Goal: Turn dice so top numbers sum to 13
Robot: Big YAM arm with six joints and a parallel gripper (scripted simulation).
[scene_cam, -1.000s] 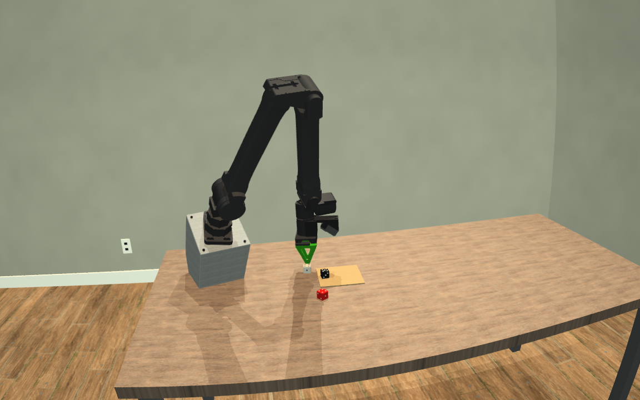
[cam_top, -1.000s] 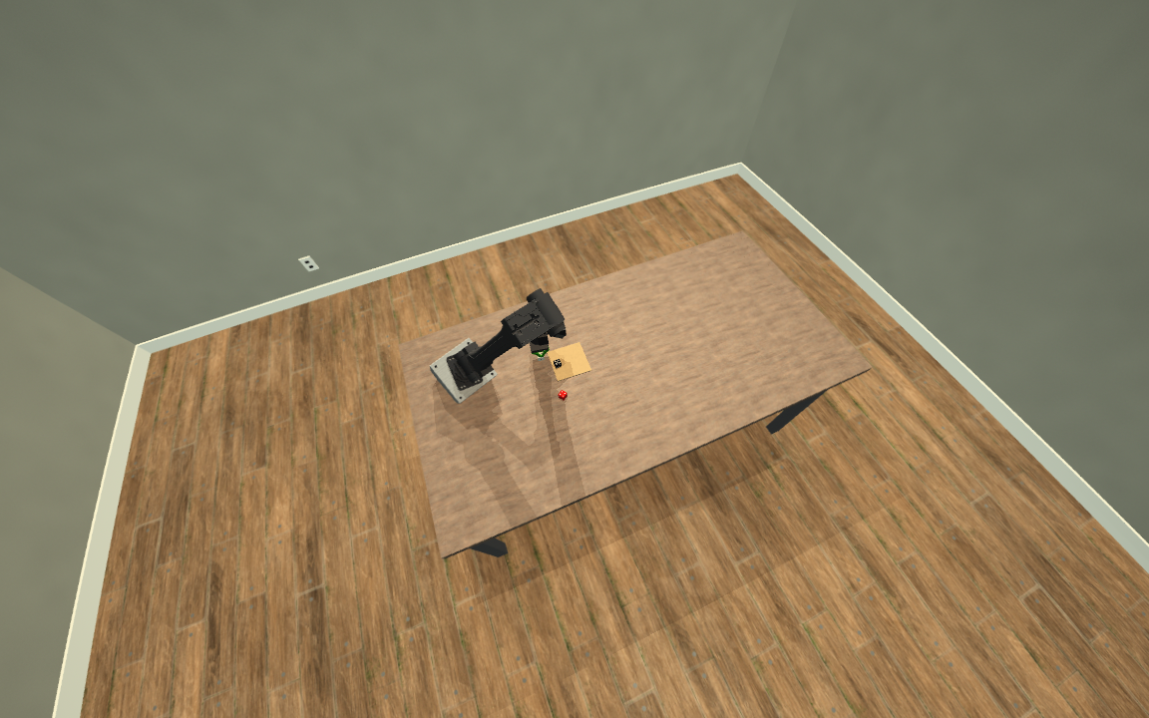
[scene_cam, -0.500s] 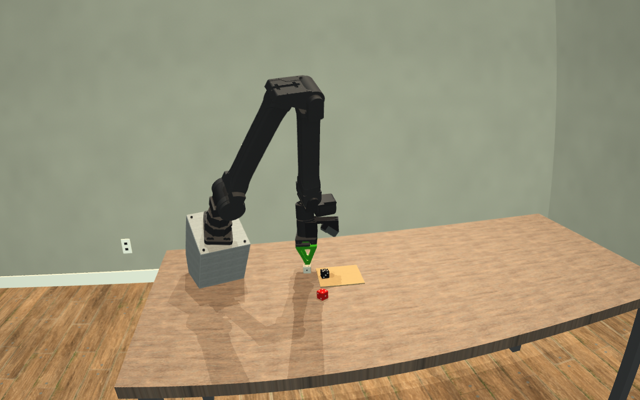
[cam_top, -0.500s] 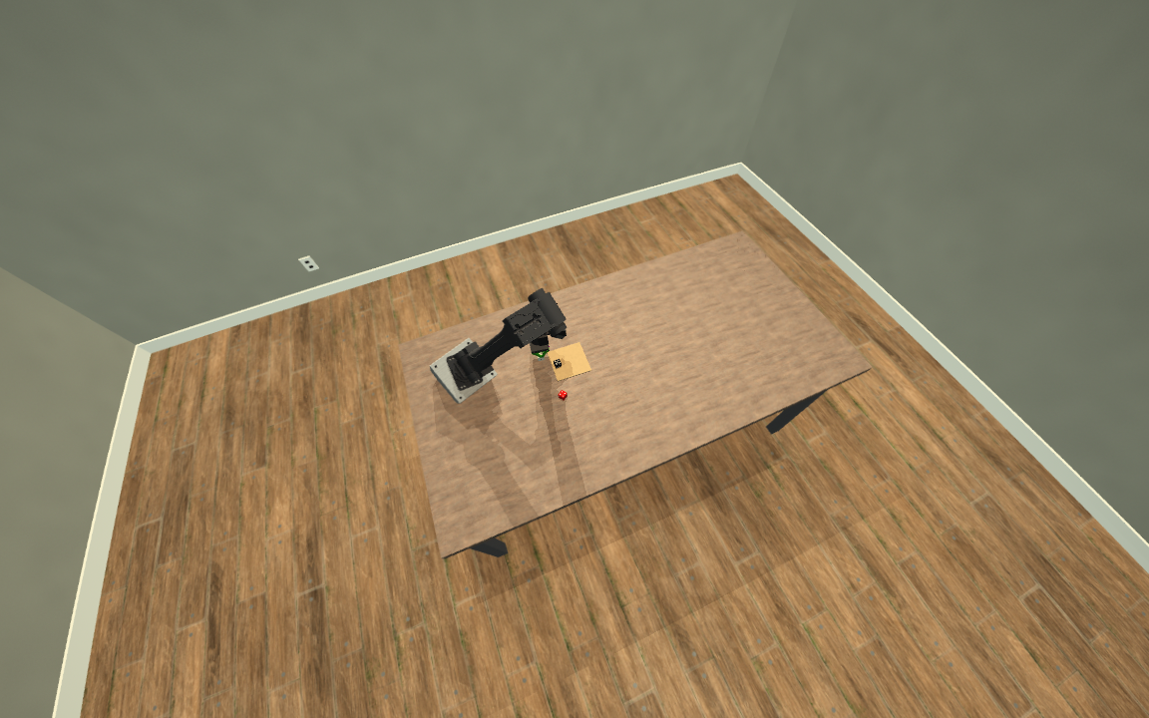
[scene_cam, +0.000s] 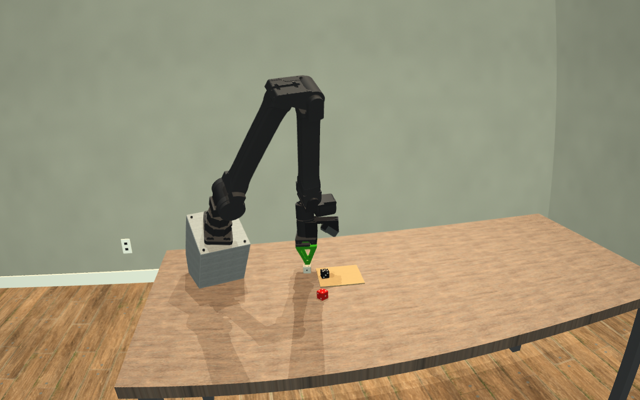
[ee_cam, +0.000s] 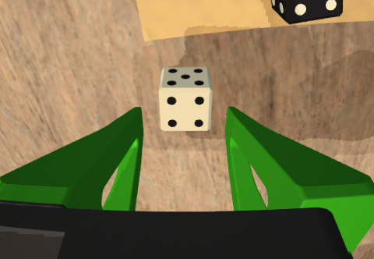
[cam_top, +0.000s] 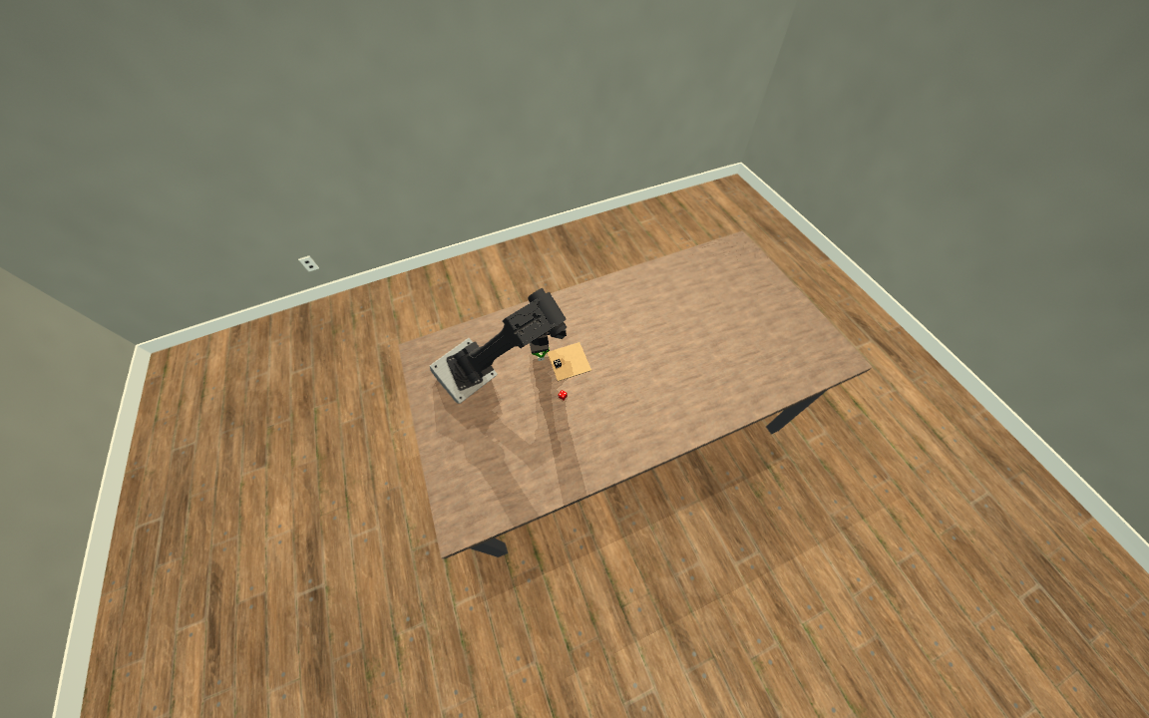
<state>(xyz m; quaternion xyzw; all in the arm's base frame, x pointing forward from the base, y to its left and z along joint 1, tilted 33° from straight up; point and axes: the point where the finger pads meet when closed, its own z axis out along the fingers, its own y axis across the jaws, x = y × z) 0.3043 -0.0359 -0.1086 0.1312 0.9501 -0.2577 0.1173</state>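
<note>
Now: hand 3 cm above the white die. Also, from my hand: tan mat (8 cm ahead, 7 cm to the right, 4 cm below); black die (4 cm ahead, 7 cm to the right, 3 cm below); red die (1 cm behind, 19 cm to the right, 3 cm below).
</note>
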